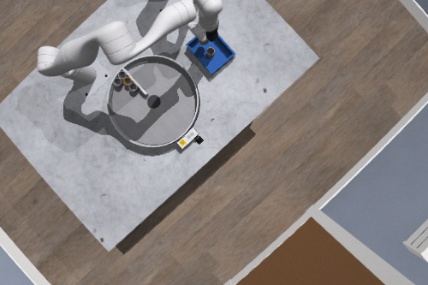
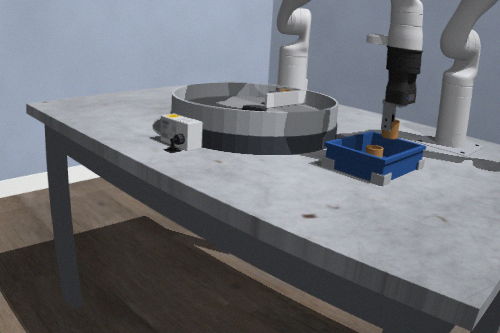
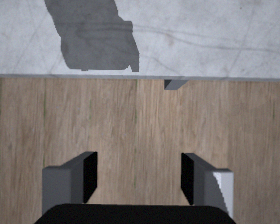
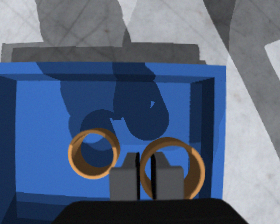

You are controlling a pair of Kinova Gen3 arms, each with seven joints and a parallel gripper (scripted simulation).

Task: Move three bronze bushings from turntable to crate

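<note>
Right now my right hand is 70 mm above the blue crate and 30 mm short of it. The rest, counted from my right hand: turntable 360 mm to the right, 40 mm below.
</note>
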